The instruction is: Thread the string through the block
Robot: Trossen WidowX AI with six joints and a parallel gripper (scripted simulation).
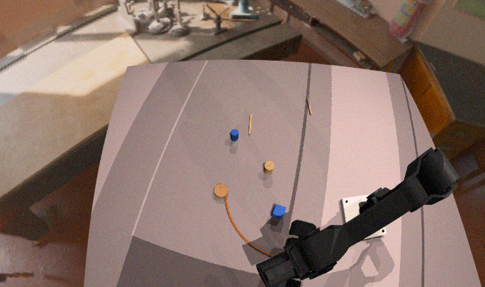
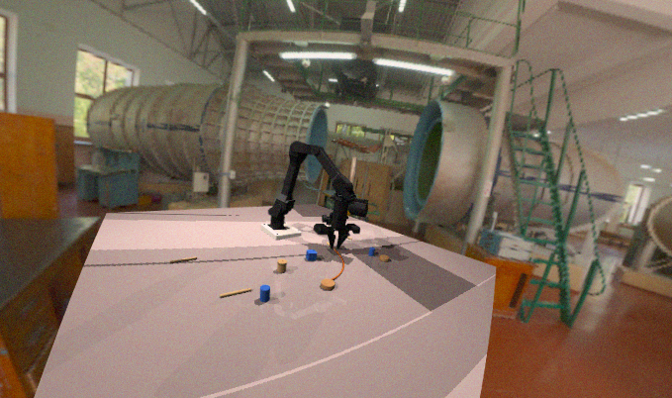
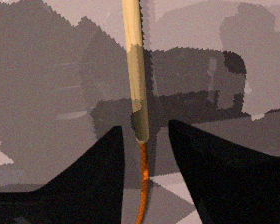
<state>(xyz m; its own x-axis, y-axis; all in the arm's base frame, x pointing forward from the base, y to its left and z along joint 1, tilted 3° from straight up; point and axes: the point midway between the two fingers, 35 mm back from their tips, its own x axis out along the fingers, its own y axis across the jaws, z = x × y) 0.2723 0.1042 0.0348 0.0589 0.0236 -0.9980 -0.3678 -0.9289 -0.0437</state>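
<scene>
Now: gripper tip 140 mm to the left of the blue cube, 10 mm below it and 10 mm short of it. From my gripper tip the other things lie so: round wooden button 210 mm to the right, 170 mm ahead; short wooden cylinder 280 mm to the right, 30 mm ahead, 10 mm above; thin wooden stick 10 mm behind.
</scene>
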